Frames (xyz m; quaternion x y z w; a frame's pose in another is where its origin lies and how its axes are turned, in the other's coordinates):
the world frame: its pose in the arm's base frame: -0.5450 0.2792 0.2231 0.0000 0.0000 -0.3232 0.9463
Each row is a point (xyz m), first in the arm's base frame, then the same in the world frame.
Working: the arm's base frame: its pose in the world frame: 0.6019 0.1125 -0.2231 0.0000 0.0000 0.3232 0.9463

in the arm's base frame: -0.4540 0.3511 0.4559
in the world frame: 0.0280 0.1125 0.2328
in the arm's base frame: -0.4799 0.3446 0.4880
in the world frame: 0.0115 0.0916 0.2649
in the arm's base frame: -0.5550 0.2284 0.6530
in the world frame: 0.0232 -0.0463 0.4299
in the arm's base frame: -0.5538 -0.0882 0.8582
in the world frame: 0.2178 -0.2960 0.6351
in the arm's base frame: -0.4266 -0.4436 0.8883
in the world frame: 0.5358 -0.4994 0.6652
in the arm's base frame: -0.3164 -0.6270 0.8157
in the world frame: 0.7352 -0.5770 0.5926
